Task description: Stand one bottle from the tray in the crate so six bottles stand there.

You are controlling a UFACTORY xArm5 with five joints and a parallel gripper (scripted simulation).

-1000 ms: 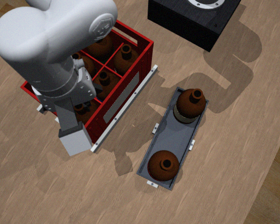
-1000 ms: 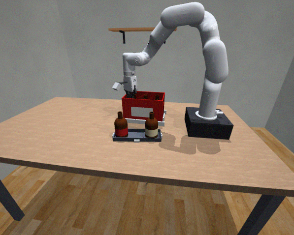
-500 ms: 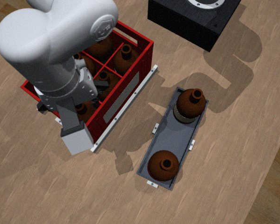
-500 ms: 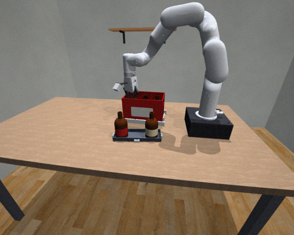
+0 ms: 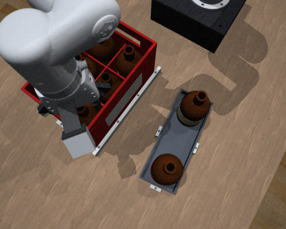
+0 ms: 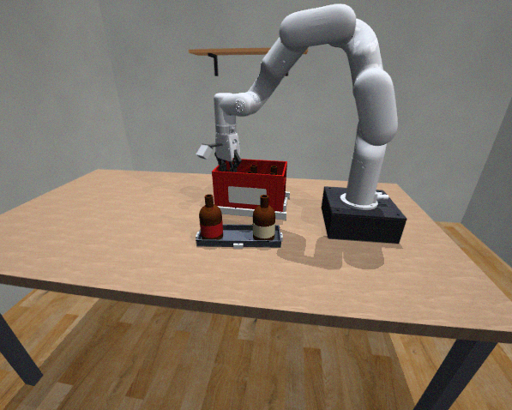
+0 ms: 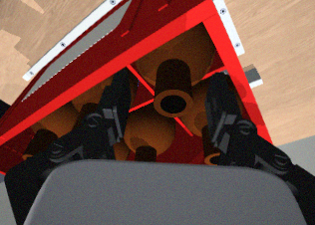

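My gripper is now 9 cm past the red crate, 3 cm to the left of it and 8 cm above it. From my hand the other things lie so: grey tray 7 cm behind, 23 cm to the left, 15 cm below.
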